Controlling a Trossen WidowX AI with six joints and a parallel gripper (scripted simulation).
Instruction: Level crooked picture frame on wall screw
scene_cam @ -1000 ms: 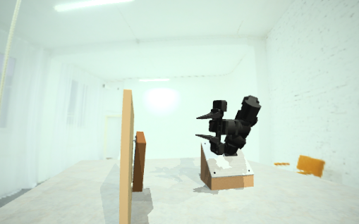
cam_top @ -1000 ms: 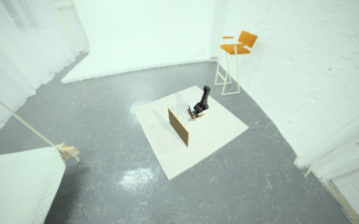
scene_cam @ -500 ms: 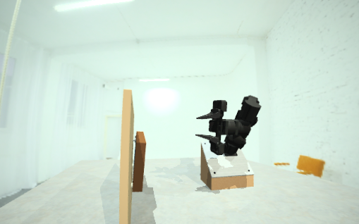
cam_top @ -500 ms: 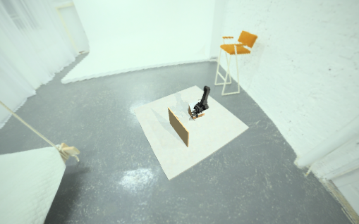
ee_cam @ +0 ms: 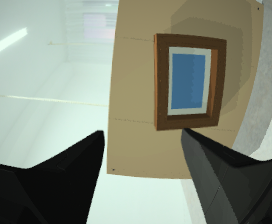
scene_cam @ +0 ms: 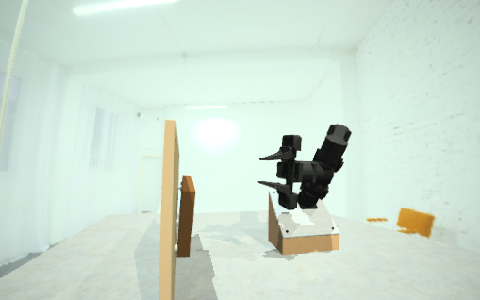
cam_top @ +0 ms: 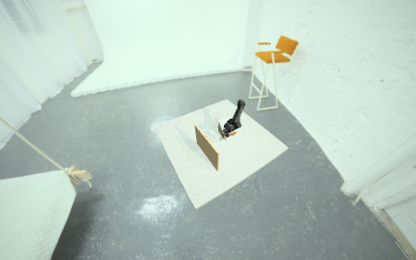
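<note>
Right now my gripper tip is 18 cm short of the picture frame, 9 cm above it and 1 cm to the right of it. Round my gripper tip: wall board 19 cm ahead, 10 cm below, 2 cm to the left.
</note>
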